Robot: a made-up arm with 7 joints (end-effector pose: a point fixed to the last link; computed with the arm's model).
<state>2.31 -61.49 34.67 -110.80 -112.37 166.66 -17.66</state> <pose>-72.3 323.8 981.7 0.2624 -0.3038 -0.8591 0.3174</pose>
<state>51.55 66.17 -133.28 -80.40 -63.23 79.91 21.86</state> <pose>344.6 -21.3 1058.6 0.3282 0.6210 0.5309 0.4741</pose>
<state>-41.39 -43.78 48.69 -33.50 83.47 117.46 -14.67</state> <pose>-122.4 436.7 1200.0 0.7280 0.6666 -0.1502 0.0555</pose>
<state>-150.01 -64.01 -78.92 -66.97 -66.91 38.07 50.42</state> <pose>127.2 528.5 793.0 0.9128 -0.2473 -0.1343 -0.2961</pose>
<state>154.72 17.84 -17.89 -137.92 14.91 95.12 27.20</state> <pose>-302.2 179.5 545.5 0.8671 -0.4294 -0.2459 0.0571</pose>
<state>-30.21 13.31 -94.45 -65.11 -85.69 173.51 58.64</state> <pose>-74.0 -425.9 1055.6 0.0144 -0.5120 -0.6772 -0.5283</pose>
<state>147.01 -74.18 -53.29 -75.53 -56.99 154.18 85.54</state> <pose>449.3 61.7 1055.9 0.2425 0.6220 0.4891 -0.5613</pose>
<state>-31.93 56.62 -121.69 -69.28 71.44 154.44 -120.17</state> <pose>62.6 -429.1 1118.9 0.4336 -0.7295 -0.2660 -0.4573</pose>
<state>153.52 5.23 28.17 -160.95 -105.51 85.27 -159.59</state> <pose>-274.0 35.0 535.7 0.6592 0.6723 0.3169 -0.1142</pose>
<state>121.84 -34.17 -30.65 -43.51 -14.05 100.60 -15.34</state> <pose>164.3 24.6 1285.9 0.7430 0.6665 -0.0536 -0.0300</pose>
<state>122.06 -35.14 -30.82 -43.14 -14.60 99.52 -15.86</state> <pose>172.5 14.8 1283.9 0.7437 0.6656 -0.0541 -0.0323</pose>
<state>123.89 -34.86 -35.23 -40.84 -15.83 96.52 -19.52</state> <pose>201.9 16.8 1276.8 0.7604 0.6437 -0.0766 -0.0394</pose>
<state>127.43 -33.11 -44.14 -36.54 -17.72 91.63 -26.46</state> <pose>248.1 29.4 1263.1 0.7938 0.5943 -0.1198 -0.0481</pose>
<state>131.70 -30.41 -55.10 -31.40 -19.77 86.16 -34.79</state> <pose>290.9 42.8 1247.3 0.8318 0.5259 -0.1696 -0.0519</pose>
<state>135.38 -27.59 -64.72 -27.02 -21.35 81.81 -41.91</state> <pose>315.4 51.5 1236.9 0.8602 0.4612 -0.2117 -0.0501</pose>
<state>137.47 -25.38 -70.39 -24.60 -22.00 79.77 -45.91</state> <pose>320.9 58.1 1234.9 0.8732 0.4223 -0.2389 -0.0462</pose>
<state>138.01 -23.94 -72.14 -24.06 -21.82 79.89 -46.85</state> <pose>315.3 65.6 1237.9 0.8746 0.4114 -0.2530 -0.0429</pose>
